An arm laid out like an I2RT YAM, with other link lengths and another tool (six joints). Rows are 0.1 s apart.
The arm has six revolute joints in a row. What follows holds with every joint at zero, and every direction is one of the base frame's.
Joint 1 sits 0.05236 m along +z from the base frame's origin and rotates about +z.
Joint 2 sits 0.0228 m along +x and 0.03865 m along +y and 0.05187 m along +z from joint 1 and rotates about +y.
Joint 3 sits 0.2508 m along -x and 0.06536 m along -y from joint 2 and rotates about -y.
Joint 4 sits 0.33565 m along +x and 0.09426 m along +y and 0.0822 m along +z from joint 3 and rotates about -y.
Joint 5 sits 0.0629 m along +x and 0.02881 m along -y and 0.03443 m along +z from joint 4 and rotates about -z.
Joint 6 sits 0.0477 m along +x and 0.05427 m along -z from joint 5 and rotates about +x.
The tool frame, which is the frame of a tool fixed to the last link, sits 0.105 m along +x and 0.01 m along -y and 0.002 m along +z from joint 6; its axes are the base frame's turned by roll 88.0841, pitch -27.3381 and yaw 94.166 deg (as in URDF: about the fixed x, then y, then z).
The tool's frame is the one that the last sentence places.
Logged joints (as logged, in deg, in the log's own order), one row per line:
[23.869 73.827 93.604 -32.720 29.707 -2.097]
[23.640 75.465 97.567 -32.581 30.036 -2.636]
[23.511 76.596 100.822 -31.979 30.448 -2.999]
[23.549 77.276 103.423 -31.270 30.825 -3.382]
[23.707 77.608 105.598 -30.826 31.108 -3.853]
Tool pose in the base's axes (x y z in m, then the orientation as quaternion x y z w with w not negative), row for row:
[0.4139 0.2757 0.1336 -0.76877 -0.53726 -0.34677 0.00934]
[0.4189 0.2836 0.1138 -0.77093 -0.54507 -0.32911 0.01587]
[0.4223 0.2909 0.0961 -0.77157 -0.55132 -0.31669 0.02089]
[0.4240 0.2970 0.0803 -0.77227 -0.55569 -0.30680 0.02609]
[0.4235 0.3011 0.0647 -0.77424 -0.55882 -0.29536 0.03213]
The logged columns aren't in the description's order. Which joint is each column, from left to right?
Columns, left to right: joint 6, joint 3, joint 2, joint 4, joint 1, joint 5.
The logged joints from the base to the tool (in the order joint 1, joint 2, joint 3, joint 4, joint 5, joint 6), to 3 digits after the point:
[29.707 93.604 73.827 -32.720 -2.097 23.869]
[30.036 97.567 75.465 -32.581 -2.636 23.640]
[30.448 100.822 76.596 -31.979 -2.999 23.511]
[30.825 103.423 77.276 -31.270 -3.382 23.549]
[31.108 105.598 77.608 -30.826 -3.853 23.707]

